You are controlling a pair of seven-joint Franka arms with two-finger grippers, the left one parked.
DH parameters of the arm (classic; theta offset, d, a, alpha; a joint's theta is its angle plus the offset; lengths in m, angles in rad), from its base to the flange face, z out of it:
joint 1: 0 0.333 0 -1.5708
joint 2: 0 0 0 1.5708
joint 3: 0 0.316 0.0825 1.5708
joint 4: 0 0 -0.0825 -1.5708
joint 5: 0 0.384 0 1.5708
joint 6: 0 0 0.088 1.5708
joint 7: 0 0.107 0 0
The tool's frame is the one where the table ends.
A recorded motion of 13 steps. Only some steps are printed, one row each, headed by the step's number.
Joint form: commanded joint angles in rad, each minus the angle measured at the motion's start. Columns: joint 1, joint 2, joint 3, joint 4, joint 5, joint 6, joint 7.
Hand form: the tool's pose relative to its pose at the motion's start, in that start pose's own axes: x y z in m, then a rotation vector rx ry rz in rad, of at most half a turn. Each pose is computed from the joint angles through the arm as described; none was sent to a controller.
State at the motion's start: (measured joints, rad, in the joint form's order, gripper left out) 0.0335 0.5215 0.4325 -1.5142 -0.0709 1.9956 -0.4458
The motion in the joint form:
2: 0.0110 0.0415 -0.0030 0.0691 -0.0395 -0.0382 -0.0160
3: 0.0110 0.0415 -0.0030 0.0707 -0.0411 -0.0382 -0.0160
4: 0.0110 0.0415 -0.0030 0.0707 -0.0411 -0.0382 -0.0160
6: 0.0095 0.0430 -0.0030 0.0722 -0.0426 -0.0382 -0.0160
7: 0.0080 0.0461 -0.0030 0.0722 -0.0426 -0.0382 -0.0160
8: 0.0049 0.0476 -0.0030 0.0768 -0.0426 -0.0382 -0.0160
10: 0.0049 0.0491 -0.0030 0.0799 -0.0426 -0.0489 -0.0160
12: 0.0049 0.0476 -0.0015 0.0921 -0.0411 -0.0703 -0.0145
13: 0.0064 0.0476 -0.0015 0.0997 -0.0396 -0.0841 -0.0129
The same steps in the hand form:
2: 0.0079 0.0084 -0.0012 -0.0173 -0.0183 -0.0290
3: 0.0081 0.0087 -0.0020 -0.0194 -0.0175 -0.0295
4: 0.0081 0.0087 -0.0020 -0.0194 -0.0175 -0.0295
6: 0.0077 0.0101 -0.0019 -0.0203 -0.0176 -0.0282
7: 0.0072 0.0114 0.0000 -0.0181 -0.0194 -0.0264
8: 0.0068 0.0140 -0.0015 -0.0193 -0.0160 -0.0227
10: 0.0061 0.0141 -0.0011 -0.0150 -0.0238 -0.0221
12: 0.0062 0.0135 -0.0060 -0.0107 -0.0303 -0.0201
13: 0.0064 0.0127 -0.0083 -0.0069 -0.0357 -0.0186

